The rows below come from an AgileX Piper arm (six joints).
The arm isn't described. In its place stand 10 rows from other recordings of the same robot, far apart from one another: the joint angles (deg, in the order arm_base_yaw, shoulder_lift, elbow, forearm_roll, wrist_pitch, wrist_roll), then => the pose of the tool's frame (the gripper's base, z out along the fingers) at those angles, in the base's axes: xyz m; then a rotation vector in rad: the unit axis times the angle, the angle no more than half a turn.
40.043, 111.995, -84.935, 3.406, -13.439, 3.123 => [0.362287 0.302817 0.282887 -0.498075 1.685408 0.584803]
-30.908, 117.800, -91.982, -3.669, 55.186, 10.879 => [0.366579 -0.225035 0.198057 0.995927 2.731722 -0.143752]
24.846, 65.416, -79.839, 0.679, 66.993, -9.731 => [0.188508 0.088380 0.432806 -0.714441 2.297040 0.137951]
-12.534, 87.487, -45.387, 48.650, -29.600, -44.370 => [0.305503 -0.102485 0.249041 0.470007 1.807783 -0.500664]
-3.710, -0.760, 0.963, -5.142, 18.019, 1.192 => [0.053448 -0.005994 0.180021 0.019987 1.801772 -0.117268]
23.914, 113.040, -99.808, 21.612, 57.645, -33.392 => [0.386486 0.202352 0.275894 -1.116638 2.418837 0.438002]
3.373, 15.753, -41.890, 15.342, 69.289, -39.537 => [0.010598 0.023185 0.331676 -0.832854 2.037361 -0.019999]
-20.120, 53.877, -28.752, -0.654, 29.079, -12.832 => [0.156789 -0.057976 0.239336 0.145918 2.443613 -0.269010]
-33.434, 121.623, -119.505, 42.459, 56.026, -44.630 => [0.431866 -0.224086 0.324719 0.025558 2.201006 0.211396]
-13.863, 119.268, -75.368, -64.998, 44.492, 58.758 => [0.388366 -0.155377 0.148363 0.581693 2.498328 -0.978009]
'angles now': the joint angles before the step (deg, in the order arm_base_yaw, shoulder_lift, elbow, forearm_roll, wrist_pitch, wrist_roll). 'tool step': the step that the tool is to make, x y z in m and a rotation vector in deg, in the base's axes. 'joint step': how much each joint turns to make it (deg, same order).
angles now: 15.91 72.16 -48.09 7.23 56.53 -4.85
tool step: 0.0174 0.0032 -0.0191 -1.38 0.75 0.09
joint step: 0.00 5.24 -0.04 -0.97 -4.11 -0.19
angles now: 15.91 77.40 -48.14 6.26 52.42 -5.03
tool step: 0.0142 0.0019 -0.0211 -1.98 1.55 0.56
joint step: 0.01 5.21 0.00 -1.46 -3.18 -0.17
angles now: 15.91 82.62 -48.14 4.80 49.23 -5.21
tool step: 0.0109 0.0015 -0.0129 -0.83 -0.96 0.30
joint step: 0.00 3.21 -0.05 -1.07 -3.87 0.01
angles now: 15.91 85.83 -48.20 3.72 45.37 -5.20
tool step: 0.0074 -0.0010 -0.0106 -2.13 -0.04 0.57
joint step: 0.01 2.58 -0.18 -2.64 -1.88 0.86
